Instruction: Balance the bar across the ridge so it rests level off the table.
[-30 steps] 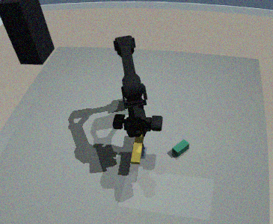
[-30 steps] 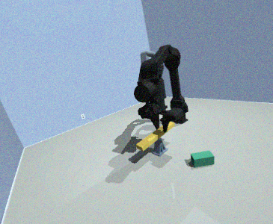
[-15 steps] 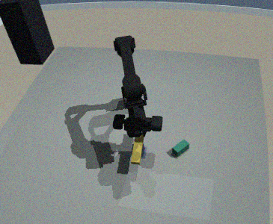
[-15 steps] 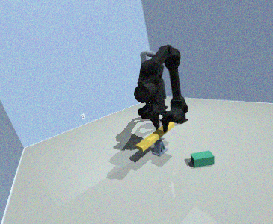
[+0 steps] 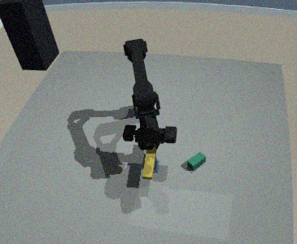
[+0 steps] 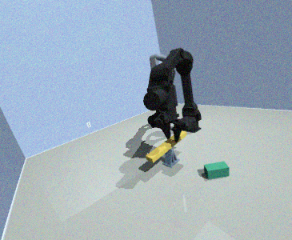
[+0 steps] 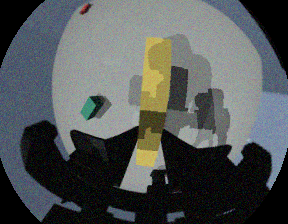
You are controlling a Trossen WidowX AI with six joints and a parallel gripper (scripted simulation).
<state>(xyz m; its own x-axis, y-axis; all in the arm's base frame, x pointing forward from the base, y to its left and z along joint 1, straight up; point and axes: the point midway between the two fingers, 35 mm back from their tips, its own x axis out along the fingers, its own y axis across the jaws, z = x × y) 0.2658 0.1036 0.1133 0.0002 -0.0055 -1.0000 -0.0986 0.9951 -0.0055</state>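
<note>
Right now the yellow bar is 30 mm ahead of my gripper tip. From my gripper tip the other things lie so: green block: 10 mm behind, 170 mm to the left, 60 mm below.
</note>
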